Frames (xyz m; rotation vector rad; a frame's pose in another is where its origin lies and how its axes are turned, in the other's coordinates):
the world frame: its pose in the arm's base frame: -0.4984 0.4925 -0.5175 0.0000 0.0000 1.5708
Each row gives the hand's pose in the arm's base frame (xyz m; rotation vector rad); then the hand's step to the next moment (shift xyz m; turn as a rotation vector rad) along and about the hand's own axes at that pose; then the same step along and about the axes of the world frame.
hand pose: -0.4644 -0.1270 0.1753 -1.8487 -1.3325 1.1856
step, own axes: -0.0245 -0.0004 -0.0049 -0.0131 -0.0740 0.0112
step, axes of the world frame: -0.0226 -0.0014 0.0106 0.0127 0.0438 0.0608
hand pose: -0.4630 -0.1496 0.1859 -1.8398 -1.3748 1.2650
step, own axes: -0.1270 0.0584 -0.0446 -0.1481 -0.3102 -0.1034
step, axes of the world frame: -0.1329 -0.0594 0.0186 -0.0145 0.0542 0.3545
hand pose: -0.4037 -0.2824 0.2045 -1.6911 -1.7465 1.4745
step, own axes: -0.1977 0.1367 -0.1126 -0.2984 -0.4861 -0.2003
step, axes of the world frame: -0.1507 -0.2173 0.0229 -0.0630 0.0375 0.6001
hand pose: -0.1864 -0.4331 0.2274 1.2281 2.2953 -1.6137
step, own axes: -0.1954 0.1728 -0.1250 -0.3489 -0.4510 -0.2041
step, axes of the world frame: 0.0149 -0.2883 0.0185 -0.0837 -0.0205 0.5995
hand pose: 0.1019 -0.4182 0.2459 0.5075 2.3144 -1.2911
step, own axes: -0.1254 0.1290 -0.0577 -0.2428 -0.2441 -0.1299
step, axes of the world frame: 0.1011 -0.1596 0.0042 -0.0341 -0.0524 0.3626
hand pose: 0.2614 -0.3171 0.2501 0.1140 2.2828 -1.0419
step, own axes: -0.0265 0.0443 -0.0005 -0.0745 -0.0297 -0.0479
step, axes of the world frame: 0.0352 -0.0352 -0.0137 0.0262 -0.0265 0.0857
